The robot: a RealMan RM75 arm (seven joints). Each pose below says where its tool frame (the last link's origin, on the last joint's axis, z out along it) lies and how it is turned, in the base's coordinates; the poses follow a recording.
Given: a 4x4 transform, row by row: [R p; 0 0 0 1], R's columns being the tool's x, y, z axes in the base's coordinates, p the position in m. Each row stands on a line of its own.
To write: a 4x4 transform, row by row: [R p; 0 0 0 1], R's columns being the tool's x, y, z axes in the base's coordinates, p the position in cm. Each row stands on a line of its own. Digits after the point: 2 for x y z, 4 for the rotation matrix.
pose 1, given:
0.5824, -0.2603, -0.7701, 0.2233
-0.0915, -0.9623, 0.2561, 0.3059
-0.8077, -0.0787, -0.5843, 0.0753
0, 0, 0, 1
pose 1, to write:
0.5824, -0.2603, -0.7701, 22.33
-0.0915, -0.9623, 0.2561, 30.59
-0.8077, -0.0787, -0.5843, 7.53
0, 0, 0, 1

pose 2, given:
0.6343, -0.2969, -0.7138, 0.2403
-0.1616, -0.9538, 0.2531, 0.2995
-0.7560, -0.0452, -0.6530, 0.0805
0, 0, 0, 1
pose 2, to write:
0.6343, -0.2969, -0.7138, 24.03
-0.1616, -0.9538, 0.2531, 29.95
-0.7560, -0.0452, -0.6530, 8.05
0, 0, 0, 1

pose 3, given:
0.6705, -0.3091, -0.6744, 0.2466
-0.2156, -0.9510, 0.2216, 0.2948
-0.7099, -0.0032, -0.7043, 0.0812
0, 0, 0, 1
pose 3, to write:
0.6705, -0.3091, -0.6744, 24.66
-0.2156, -0.9510, 0.2216, 29.48
-0.7099, -0.0032, -0.7043, 8.12
0, 0, 0, 1

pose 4, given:
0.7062, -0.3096, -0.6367, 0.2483
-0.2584, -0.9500, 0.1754, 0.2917
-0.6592, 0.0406, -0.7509, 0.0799
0, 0, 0, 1
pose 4, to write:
0.7062, -0.3096, -0.6367, 24.83
-0.2584, -0.9500, 0.1754, 29.17
-0.6592, 0.0406, -0.7509, 7.99
0, 0, 0, 1

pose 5, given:
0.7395, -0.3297, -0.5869, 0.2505
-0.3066, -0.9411, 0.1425, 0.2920
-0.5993, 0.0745, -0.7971, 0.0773
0, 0, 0, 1
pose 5, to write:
0.7395, -0.3297, -0.5869, 25.05
-0.3066, -0.9411, 0.1425, 29.20
-0.5993, 0.0745, -0.7971, 7.73
0, 0, 0, 1

